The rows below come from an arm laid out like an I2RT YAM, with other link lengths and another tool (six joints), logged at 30 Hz.
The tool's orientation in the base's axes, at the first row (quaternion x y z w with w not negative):
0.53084, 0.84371, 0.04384, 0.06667
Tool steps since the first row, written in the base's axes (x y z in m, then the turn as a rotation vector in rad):
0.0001, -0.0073, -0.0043, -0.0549, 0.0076, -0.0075
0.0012, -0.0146, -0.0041, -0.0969, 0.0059, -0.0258
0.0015, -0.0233, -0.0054, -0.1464, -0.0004, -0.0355
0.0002, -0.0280, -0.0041, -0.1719, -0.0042, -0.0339
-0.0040, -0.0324, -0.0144, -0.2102, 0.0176, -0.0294
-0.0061, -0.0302, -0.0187, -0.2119, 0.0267, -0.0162
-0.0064, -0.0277, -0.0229, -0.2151, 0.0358, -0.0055
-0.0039, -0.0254, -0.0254, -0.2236, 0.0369, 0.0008
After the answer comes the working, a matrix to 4 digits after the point.
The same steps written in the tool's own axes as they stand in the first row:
-0.0063, -0.0037, 0.0042, 0.0308, -0.0467, -0.0013
-0.0134, -0.0058, 0.0042, 0.0484, -0.0874, 0.0101
-0.0213, -0.0095, 0.0055, 0.0646, -0.1356, 0.0118
-0.0251, -0.0125, 0.0040, 0.0719, -0.1597, 0.0061
-0.0266, -0.0197, 0.0135, 0.1077, -0.1837, -0.0043
-0.0234, -0.0212, 0.0174, 0.1157, -0.1794, -0.0176
-0.0207, -0.0210, 0.0215, 0.1246, -0.1767, -0.0287
-0.0196, -0.0181, 0.0244, 0.1288, -0.1829, -0.0362

The tool's axes in the first row as the columns of a matrix, in the base's axes (rounded; the answer above uses it unrounded):
-0.4275, 0.8899, 0.1590
0.9016, 0.4326, 0.0032
-0.0660, 0.1448, -0.9873

